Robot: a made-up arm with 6 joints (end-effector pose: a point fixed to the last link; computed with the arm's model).
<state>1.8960 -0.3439 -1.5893 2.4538 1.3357 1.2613</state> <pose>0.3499 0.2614 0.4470 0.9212 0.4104 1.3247</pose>
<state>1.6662 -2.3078 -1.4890 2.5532 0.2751 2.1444</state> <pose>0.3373 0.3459 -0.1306 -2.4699 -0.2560 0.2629</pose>
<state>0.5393 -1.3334 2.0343 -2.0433 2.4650 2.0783</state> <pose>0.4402 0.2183 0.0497 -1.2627 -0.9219 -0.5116</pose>
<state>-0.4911 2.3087 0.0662 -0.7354 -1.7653 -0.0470</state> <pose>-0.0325 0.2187 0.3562 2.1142 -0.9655 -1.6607</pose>
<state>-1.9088 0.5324 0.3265 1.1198 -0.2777 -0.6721</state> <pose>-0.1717 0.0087 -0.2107 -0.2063 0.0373 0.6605</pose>
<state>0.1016 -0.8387 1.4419 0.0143 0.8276 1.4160</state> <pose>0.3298 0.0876 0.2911 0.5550 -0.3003 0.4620</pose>
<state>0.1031 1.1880 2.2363 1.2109 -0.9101 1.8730</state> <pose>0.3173 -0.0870 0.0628 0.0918 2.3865 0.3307</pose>
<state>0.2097 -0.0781 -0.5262 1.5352 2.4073 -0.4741</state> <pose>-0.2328 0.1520 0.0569 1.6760 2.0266 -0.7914</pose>
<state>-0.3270 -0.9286 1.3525 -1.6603 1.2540 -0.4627</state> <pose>0.2821 0.2291 0.0938 -2.9856 -0.4527 0.6322</pose>
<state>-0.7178 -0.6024 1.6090 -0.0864 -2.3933 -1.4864</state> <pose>0.0179 0.2528 0.3614 -1.9368 1.9836 1.2067</pose>
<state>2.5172 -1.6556 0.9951 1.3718 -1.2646 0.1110</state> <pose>-0.1776 -0.0901 0.3132 -2.7366 -0.0227 -0.3509</pose>
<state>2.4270 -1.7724 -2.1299 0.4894 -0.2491 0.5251</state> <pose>0.4821 -0.0787 0.2010 -0.1003 -1.3220 1.3393</pose>
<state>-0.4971 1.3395 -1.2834 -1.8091 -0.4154 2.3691</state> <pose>-0.3943 0.0645 0.3214 -0.5254 -1.2072 -0.2937</pose>
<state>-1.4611 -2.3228 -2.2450 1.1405 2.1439 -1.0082</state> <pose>-0.4006 -0.1034 -0.0937 0.5271 1.1366 -1.4411</pose>
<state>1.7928 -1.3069 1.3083 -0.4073 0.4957 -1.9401</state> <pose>-0.0017 -0.4436 0.2336 2.5386 -1.2820 -0.4648</pose>
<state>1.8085 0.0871 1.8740 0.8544 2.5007 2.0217</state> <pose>-0.1181 -0.3255 0.1858 2.6535 -1.5709 -0.5117</pose>
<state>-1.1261 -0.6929 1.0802 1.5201 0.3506 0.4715</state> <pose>0.1804 0.1723 0.0709 1.2690 -0.4878 0.3013</pose>
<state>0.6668 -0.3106 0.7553 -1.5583 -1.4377 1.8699</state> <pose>0.3210 0.0142 0.0364 1.2205 0.3863 2.0712</pose>
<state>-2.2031 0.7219 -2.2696 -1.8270 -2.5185 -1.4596</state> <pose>-0.0120 -0.2039 0.4511 -0.6833 1.0705 1.1980</pose>
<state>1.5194 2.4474 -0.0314 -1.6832 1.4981 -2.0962</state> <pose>0.2963 -0.0331 0.3727 -2.0005 -0.6114 -0.9840</pose>
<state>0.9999 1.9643 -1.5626 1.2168 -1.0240 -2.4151</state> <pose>-0.2051 0.3268 -0.1701 -1.3934 0.7634 -0.1671</pose>
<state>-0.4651 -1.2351 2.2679 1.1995 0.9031 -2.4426</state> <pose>0.2795 0.4346 0.2766 -1.6129 -1.4924 -0.4854</pose>
